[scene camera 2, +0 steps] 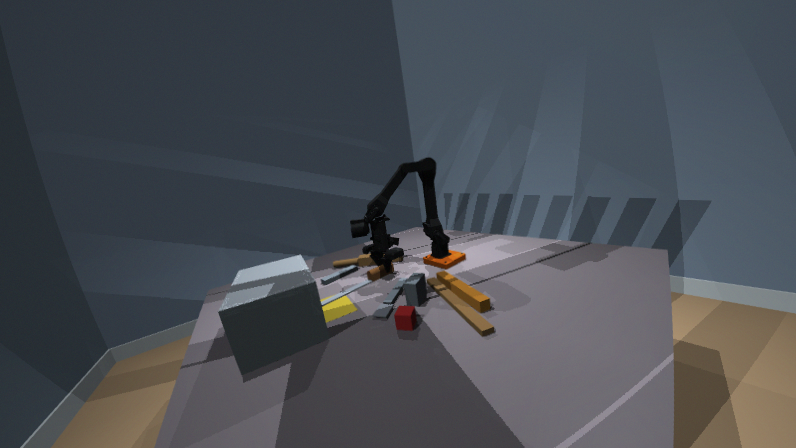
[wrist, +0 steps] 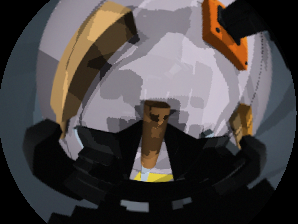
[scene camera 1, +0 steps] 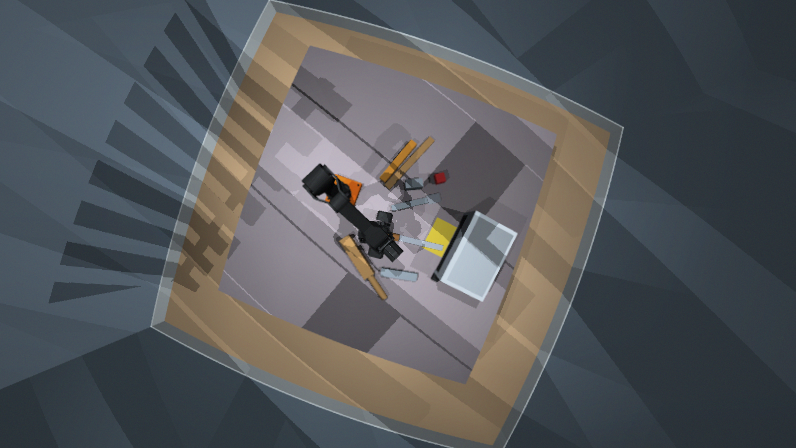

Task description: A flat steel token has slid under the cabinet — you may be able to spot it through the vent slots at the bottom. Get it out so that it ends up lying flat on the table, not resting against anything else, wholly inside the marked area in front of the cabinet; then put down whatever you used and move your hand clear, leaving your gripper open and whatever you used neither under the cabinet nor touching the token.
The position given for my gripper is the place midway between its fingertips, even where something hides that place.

In view: my gripper (scene camera 2: 385,271), a wooden paddle (scene camera 1: 348,243) and a grey cabinet (scene camera 2: 271,311).
My gripper shows as well in the wrist view (wrist: 153,123). The grey cabinet also shows in scene camera 1 (scene camera 1: 479,246).
